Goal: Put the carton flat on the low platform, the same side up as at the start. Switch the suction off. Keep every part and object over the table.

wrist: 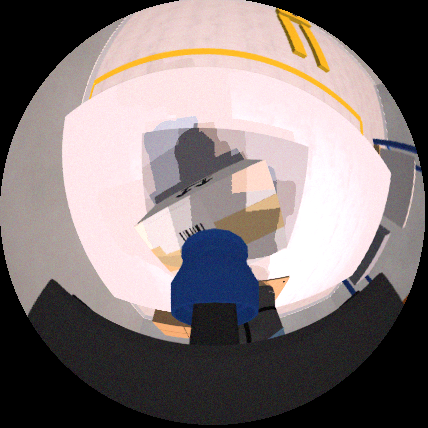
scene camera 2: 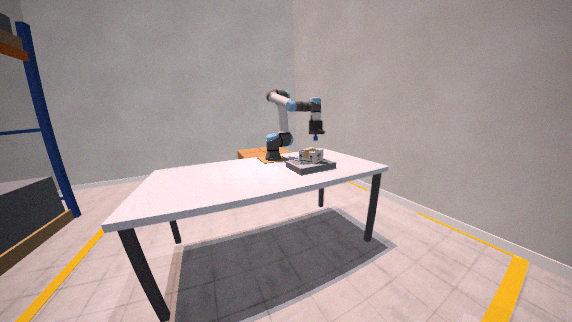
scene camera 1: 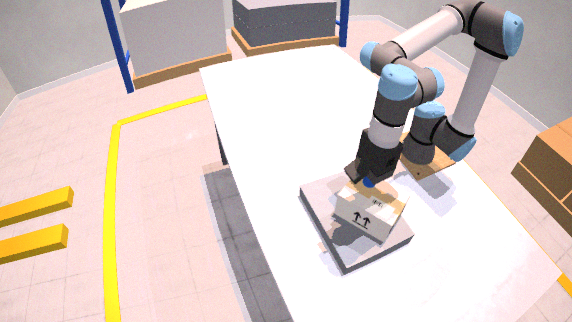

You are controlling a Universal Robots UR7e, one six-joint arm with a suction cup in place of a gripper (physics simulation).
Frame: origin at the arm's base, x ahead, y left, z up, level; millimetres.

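Seen in the pictures: hand at its tool point: [wrist: 214, 257] [scene camera 2: 315, 140] [scene camera 1: 369, 182]; arm's base at its link origin: [scene camera 2: 273, 158] [scene camera 1: 417, 151].
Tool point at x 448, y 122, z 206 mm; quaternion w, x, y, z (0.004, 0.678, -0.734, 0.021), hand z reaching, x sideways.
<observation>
Offsets run from my tool point to a thing's top centre. Level surfaces: height alone.
The carton @[dx -47, dy +2, dz -81 mm] [scene camera 1: 367, 216] [scene camera 2: 311, 156] [wrist: 210, 202] rests flat on the low grey platform @[dx -22, dy -30, dz -168 mm] [scene camera 1: 360, 257] [scene camera 2: 301, 169] [wrist: 292, 162], turned at an angle to its edges. The black double arrows on its side point up in scene camera 1, and a barcode and brown tape show on its top. My gripper [scene camera 1: 369, 183] [scene camera 2: 315, 138] [wrist: 214, 240], a blue suction cup, is open and holds nothing. It hangs above the carton's top, with a gap between them in scene camera 2. In the wrist view the cup hides part of the carton's top.
The white table @[dz -216 mm] [scene camera 1: 280, 110] [scene camera 2: 215, 180] carries the platform. My arm's base stands on a wooden plate [scene camera 1: 422, 170] beside the platform. Beyond the table are a blue rack [scene camera 1: 117, 47] [scene camera 2: 42, 115] and brown boxes [scene camera 1: 555, 165]. Yellow bars [scene camera 1: 37, 202] lie over the floor at left.
</observation>
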